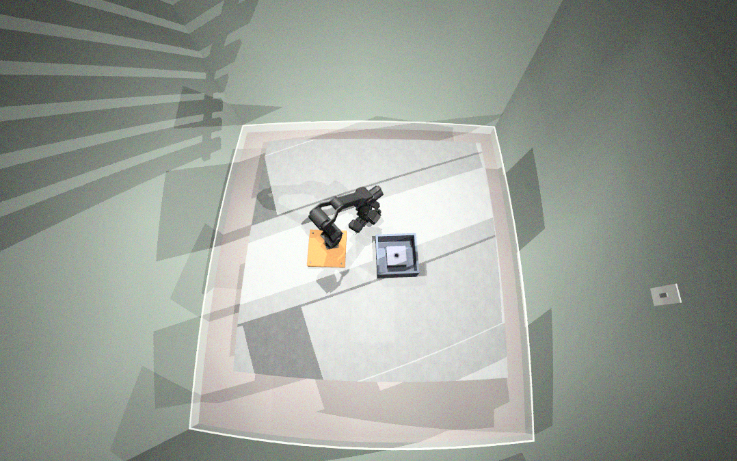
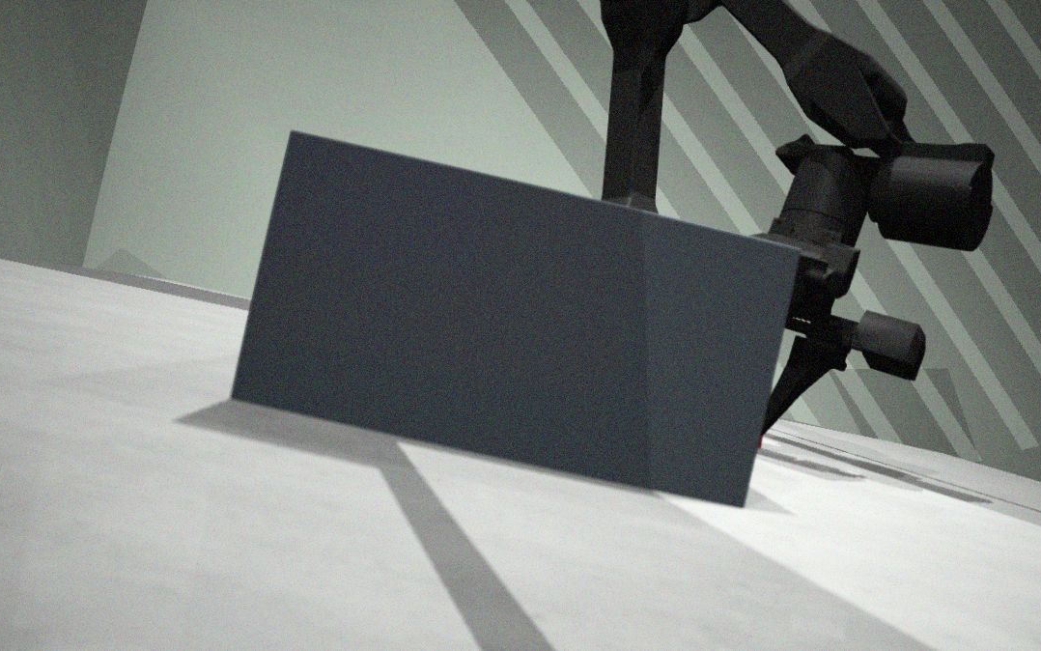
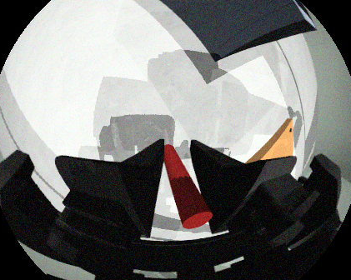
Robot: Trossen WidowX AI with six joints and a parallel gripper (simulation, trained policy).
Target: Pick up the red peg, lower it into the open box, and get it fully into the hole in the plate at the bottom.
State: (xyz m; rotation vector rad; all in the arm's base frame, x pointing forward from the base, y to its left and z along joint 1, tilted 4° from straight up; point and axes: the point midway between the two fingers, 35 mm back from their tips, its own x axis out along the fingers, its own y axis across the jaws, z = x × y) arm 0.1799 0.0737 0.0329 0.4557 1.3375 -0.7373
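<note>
The red peg is 10 mm to the left of my gripper tip and 20 mm above it. From my gripper tip the other things lie so: dark grey box 110 mm ahead, 200 mm to the right, 10 mm above.
</note>
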